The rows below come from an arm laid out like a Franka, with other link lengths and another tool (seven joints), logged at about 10 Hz.
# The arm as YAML. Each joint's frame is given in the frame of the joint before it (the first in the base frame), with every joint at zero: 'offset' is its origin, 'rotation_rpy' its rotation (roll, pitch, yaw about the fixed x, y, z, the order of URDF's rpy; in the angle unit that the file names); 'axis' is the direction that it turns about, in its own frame. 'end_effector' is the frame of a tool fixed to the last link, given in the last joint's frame.
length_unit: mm
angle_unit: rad
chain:
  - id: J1
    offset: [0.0, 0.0, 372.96]
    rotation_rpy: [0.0, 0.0, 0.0]
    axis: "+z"
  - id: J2
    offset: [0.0, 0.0, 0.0]
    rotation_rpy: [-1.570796, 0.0, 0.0]
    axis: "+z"
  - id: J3
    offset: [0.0, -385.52, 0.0]
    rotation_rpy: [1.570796, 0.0, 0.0]
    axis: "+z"
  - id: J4
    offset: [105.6, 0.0, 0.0]
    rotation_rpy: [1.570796, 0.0, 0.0]
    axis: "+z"
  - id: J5
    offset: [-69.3, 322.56, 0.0]
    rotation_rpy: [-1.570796, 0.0, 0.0]
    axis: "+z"
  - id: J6
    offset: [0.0, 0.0, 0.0]
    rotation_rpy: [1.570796, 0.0, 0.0]
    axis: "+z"
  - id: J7
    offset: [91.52, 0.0, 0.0]
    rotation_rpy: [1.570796, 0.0, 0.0]
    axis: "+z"
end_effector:
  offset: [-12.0, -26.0, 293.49]
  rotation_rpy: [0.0, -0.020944, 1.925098]
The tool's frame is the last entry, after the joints.
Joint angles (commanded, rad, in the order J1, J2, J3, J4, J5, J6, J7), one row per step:
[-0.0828 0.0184 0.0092 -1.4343 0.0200 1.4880 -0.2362]
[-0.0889 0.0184 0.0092 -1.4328 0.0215 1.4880 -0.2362]
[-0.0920 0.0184 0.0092 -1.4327 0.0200 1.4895 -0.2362]
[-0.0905 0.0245 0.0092 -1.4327 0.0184 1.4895 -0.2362]
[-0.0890 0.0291 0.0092 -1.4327 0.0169 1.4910 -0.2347]
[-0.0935 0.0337 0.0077 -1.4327 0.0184 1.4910 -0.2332]
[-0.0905 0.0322 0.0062 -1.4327 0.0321 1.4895 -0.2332]
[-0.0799 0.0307 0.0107 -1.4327 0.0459 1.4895 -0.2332]
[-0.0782 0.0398 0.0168 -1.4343 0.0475 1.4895 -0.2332]
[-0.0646 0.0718 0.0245 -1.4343 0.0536 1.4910 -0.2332]
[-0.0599 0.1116 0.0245 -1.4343 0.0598 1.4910 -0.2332]
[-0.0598 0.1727 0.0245 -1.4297 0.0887 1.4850 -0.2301]
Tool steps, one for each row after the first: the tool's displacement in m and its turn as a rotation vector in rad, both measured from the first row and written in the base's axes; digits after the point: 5 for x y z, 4 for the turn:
[0.00024 -0.00268 0.00064 0.0014 -0.0016 -0.0059]
[0.00062 -0.00475 0.00076 -0.0002 -0.0031 -0.0092]
[0.00182 -0.00457 -0.00239 -0.0013 0.0031 -0.0079]
[0.00318 -0.00434 -0.00466 -0.0024 0.0063 -0.0081]
[0.00405 -0.00702 -0.00698 -0.0005 0.0108 -0.0154]
[0.00365 -0.00211 -0.00592 0.0130 0.0098 -0.0124]
[0.00370 0.00973 -0.00468 0.0266 0.0074 0.0043]
[0.00515 0.01406 -0.00990 0.0292 0.0181 0.0121]
[0.01123 0.02637 -0.02604 0.0379 0.0484 0.0334]
[0.01771 0.03026 -0.04656 0.0471 0.0878 0.0379]
[0.02581 0.03845 -0.07615 0.0807 0.1487 0.0352]

